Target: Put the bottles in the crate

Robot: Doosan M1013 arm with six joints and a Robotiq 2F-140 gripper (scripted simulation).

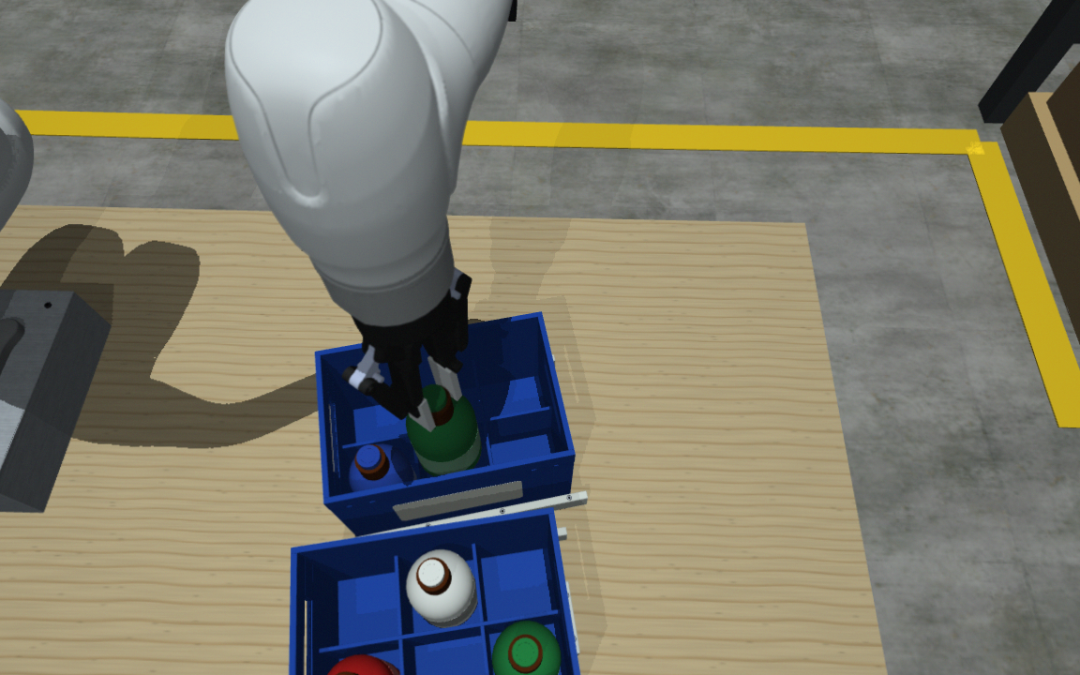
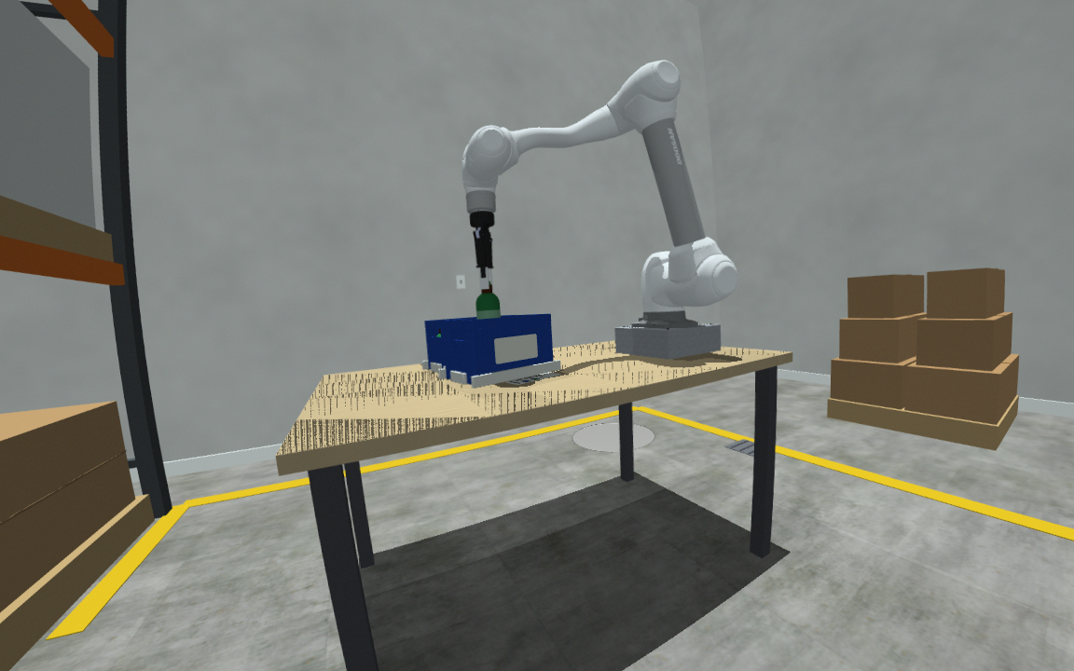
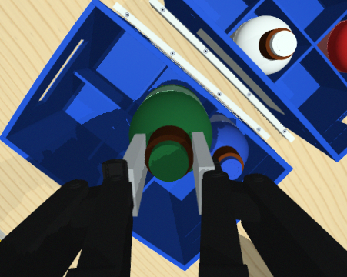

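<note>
Now: hand 21 cm above the blue bottle, 9 cm past it and 2 cm to the left of it. Also, from my hand: pick list 29 cm below, 17 cm to the left, 6 cm behind; white bottle 21 cm below, 14 cm to the right; red bottle 25 cm to the right, 21 cm below, 8 cm behind.
</note>
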